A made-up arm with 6 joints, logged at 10 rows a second.
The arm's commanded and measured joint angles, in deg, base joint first. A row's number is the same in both.
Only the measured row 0 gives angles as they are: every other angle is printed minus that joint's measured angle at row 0.
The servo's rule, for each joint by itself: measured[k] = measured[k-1] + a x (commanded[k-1-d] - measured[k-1]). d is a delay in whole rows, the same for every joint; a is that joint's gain. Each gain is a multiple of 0.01, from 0.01 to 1. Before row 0 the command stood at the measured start. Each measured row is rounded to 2 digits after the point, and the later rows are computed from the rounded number. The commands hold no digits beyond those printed.
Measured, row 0:
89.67, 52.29, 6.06, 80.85, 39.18, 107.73
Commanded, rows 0 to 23:
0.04, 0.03, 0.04, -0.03, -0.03, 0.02
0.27, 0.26, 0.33, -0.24, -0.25, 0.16
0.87, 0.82, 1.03, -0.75, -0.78, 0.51
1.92, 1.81, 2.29, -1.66, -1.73, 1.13
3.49, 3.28, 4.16, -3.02, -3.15, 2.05
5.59, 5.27, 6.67, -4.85, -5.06, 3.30
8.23, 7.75, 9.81, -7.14, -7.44, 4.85
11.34, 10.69, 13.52, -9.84, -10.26, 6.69
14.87, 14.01, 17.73, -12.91, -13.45, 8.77
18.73, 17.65, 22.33, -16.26, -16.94, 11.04
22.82, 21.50, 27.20, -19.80, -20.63, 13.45
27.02, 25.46, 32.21, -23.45, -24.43, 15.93
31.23, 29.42, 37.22, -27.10, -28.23, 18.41
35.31, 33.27, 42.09, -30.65, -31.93, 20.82
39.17, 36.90, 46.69, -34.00, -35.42, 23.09
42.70, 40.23, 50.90, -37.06, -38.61, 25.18
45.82, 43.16, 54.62, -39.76, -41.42, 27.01
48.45, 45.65, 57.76, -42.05, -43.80, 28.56
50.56, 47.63, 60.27, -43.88, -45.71, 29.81
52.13, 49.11, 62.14, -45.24, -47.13, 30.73
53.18, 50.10, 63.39, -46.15, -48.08, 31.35
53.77, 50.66, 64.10, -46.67, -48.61, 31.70
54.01, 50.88, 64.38, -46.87, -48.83, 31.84
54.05, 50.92, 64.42, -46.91, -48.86, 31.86
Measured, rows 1 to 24:
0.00, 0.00, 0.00, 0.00, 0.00, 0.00
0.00, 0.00, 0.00, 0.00, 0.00, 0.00
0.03, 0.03, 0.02, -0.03, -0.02, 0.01
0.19, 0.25, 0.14, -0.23, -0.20, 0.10
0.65, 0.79, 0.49, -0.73, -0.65, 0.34
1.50, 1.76, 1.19, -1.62, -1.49, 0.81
2.83, 3.20, 2.35, -2.96, -2.78, 1.54
4.68, 5.17, 4.03, -4.77, -4.56, 2.58
7.06, 7.62, 6.28, -7.05, -6.81, 3.92
9.93, 10.54, 9.10, -9.73, -9.50, 5.55
13.24, 13.84, 12.47, -12.78, -12.58, 7.45
16.92, 17.46, 16.32, -16.12, -15.98, 9.57
20.87, 21.30, 20.56, -19.65, -19.61, 11.86
24.99, 25.25, 25.10, -23.30, -23.37, 14.26
29.17, 29.21, 29.83, -26.95, -27.16, 16.71
33.28, 33.07, 34.61, -30.50, -30.88, 19.13
37.23, 36.71, 39.32, -33.86, -34.42, 21.47
40.89, 40.05, 43.84, -36.93, -37.69, 23.66
44.19, 43.00, 48.04, -39.65, -40.60, 25.64
47.04, 45.52, 51.83, -41.95, -43.10, 27.36
49.40, 47.52, 55.12, -43.80, -45.14, 28.81
51.23, 49.03, 57.86, -45.18, -46.69, 29.94
52.54, 50.05, 60.02, -46.11, -47.77, 30.77
53.36, 50.63, 61.61, -46.65, -48.43, 31.32
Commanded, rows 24 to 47:
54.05, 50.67, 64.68, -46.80, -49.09, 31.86
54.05, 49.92, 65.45, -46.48, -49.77, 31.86
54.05, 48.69, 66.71, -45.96, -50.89, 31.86
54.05, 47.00, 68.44, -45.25, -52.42, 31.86
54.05, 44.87, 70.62, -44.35, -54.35, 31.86
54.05, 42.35, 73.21, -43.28, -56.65, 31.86
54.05, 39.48, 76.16, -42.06, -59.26, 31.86
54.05, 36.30, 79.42, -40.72, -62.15, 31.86
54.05, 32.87, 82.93, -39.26, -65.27, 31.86
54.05, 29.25, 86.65, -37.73, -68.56, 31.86
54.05, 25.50, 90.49, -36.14, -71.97, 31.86
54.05, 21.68, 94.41, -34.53, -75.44, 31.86
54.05, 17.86, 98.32, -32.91, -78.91, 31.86
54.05, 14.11, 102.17, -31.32, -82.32, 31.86
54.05, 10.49, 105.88, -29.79, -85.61, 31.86
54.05, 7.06, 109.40, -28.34, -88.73, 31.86
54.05, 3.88, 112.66, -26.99, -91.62, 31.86
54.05, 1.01, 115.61, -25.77, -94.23, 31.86
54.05, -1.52, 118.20, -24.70, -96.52, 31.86
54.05, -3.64, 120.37, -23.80, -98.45, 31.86
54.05, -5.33, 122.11, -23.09, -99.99, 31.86
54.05, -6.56, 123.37, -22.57, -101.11, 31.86
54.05, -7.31, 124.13, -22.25, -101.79, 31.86
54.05, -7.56, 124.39, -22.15, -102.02, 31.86
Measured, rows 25 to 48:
53.80, 50.87, 62.69, -46.86, -48.74, 31.63
53.97, 50.92, 63.36, -46.91, -48.83, 31.77
54.02, 50.68, 63.87, -46.80, -49.03, 31.82
54.04, 49.96, 64.49, -46.49, -49.61, 31.84
54.05, 48.75, 65.36, -45.98, -50.61, 31.85
54.05, 47.09, 66.56, -45.28, -52.02, 31.86
54.05, 44.98, 68.14, -44.39, -53.84, 31.86
54.05, 42.48, 70.12, -43.32, -56.03, 31.86
54.05, 39.63, 72.48, -42.11, -58.55, 31.86
54.05, 36.47, 75.19, -40.78, -61.36, 31.86
54.05, 33.05, 78.21, -39.32, -64.41, 31.86
54.05, 29.44, 81.50, -37.79, -67.65, 31.86
54.05, 25.70, 85.01, -36.21, -71.02, 31.86
54.05, 21.88, 88.68, -34.60, -74.47, 31.86
54.05, 18.06, 92.44, -32.98, -77.93, 31.86
54.05, 14.31, 96.23, -31.39, -81.35, 31.86
54.05, 10.68, 99.99, -29.85, -84.67, 31.86
54.05, 7.24, 103.66, -28.40, -87.84, 31.86
54.05, 4.05, 107.17, -27.05, -90.79, 31.86
54.05, 1.16, 110.46, -25.82, -93.47, 31.86
54.05, -1.39, 113.48, -24.74, -95.85, 31.86
54.05, -3.53, 116.17, -23.84, -97.88, 31.86
54.05, -5.24, 118.49, -23.12, -99.53, 31.86
54.05, -6.49, 120.39, -22.59, -100.76, 31.86

